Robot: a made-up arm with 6 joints.
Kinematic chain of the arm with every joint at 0, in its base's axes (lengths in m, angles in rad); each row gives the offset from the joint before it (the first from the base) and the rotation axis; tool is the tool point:
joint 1: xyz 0 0 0.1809 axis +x
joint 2: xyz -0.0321 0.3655 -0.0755 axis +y
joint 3: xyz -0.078 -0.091 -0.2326 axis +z
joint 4: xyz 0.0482 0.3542 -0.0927 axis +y
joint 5: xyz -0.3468 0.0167 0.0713 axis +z
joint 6: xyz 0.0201 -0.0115 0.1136 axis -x
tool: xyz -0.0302 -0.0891 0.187
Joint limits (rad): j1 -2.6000..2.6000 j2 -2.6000..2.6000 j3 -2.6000..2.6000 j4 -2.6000..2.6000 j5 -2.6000..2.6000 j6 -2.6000..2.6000
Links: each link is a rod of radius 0.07 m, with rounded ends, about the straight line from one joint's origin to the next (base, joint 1, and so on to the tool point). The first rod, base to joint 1, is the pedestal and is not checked.
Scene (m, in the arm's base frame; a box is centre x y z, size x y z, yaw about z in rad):
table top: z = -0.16
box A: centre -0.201 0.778 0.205 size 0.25 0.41 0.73 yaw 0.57
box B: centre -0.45 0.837 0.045 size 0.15 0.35 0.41 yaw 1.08
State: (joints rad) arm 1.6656 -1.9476 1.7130 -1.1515 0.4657 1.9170
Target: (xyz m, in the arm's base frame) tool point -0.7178 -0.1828 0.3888
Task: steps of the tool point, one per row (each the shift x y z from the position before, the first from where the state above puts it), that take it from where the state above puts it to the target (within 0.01 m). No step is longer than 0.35 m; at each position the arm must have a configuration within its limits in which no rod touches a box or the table.
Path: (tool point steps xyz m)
1: -0.1587 0.2055 0.1318
2: -0.2047 0.0970 0.2016
3: -0.2293 -0.0292 0.2063
4: -0.2309 -0.1374 0.1498
5: -0.2833 -0.0664 -0.0259
6: -0.2359 -0.1516 -0.0960
7: -0.1396 -0.2210 -0.1382
8: -0.0133 -0.2546 -0.1380

